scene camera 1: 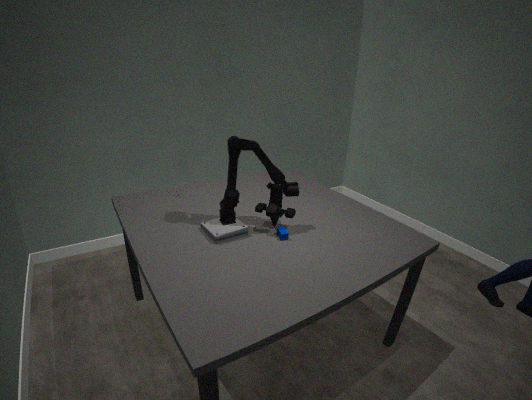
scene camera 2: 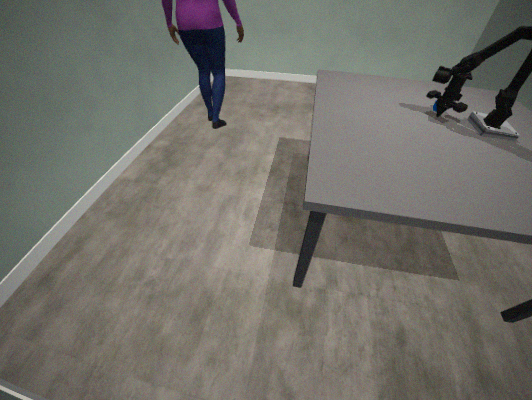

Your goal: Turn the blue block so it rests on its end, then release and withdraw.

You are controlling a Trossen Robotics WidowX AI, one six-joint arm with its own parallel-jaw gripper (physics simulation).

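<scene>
The blue block (scene camera 1: 282,233) (scene camera 2: 435,107) lies on its side on the table (scene camera 1: 280,285) (scene camera 2: 400,165), in front of the robot's base. In scene camera 2 the gripper hides much of it. My gripper (scene camera 1: 274,224) (scene camera 2: 439,115) points down with its fingertips together. It is shut and empty. In scene camera 1 the fingertips are just behind and a little left of the block, slightly above the table. Whether they touch the block cannot be told.
The arm stands on a light grey base plate (scene camera 1: 223,231) (scene camera 2: 494,129) left of the block in scene camera 1. A person in dark blue trousers (scene camera 1: 515,274) (scene camera 2: 212,55) is on the floor away from the table.
</scene>
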